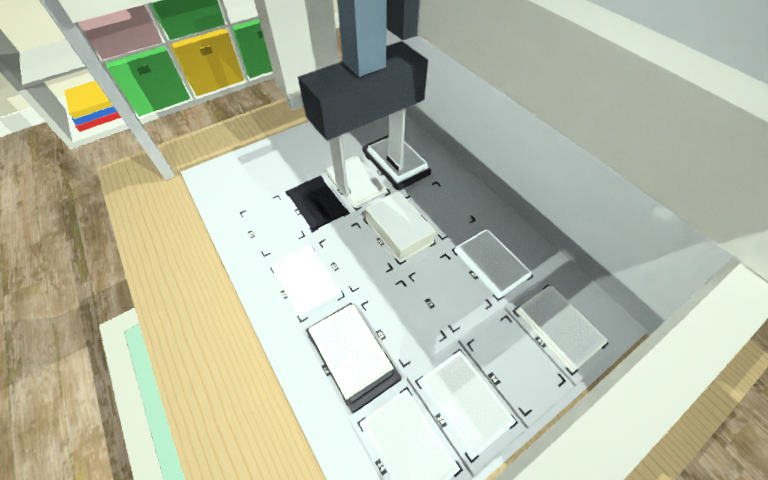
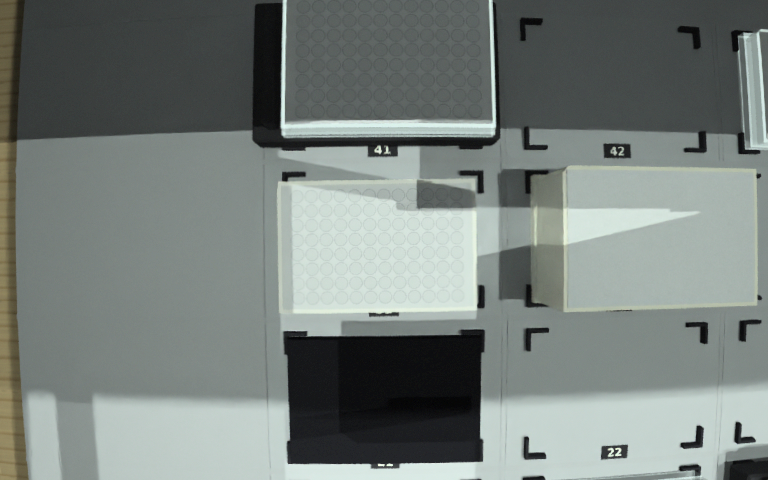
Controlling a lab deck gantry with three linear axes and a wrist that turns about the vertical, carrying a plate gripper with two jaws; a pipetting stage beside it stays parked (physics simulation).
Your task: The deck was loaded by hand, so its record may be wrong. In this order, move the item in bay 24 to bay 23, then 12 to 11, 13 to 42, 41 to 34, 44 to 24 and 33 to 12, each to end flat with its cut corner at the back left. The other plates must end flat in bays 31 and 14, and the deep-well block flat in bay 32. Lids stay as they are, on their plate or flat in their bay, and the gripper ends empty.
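Where they show: gripper, between the fingertips: [image 1: 369, 176]; robot's base, origin of its link: [image 1: 241, 213].
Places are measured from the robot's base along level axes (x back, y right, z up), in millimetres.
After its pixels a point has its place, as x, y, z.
My gripper [image 1: 373, 182] {-194, -212, 158} is open and empty above bay 31, jaws over the front and back sides of its cream plate [image 1: 357, 180] {-70, -253, 17} [image 2: 379, 249] {-62, -251, 17}, which lies slightly off the corner marks. In bay 41 a plate [image 1: 397, 156] [image 2: 387, 62] {-67, -359, 37} sits on a black base. The deep-well block [image 1: 399, 223] {-237, -250, 42} [image 2: 659, 240] {-224, -256, 42} is in bay 32. Pale plates stand in bay 12 [image 1: 308, 280] {-236, -46, 17}, bay 14 [image 1: 408, 438] {-549, -48, 29}, bay 24 [image 1: 467, 401] {-558, -150, 29}, bay 43 [image 1: 492, 263] {-398, -357, 14} and bay 44 [image 1: 560, 328] {-559, -355, 29}. Bay 13 holds a plate [image 1: 351, 352] {-401, -42, 36} on a black base. Cut corners are unclear.
A black nest [image 1: 317, 202] {-70, -150, 8} [image 2: 385, 399] {-64, -152, 8} without a plate is in bay 21. Bays 11, 22, 23, 33, 34 and 42 hold no item. A grey wall [image 1: 566, 101] runs along the deck's back, and a wooden edge [image 1: 186, 294] {-120, 160, -10} along its front.
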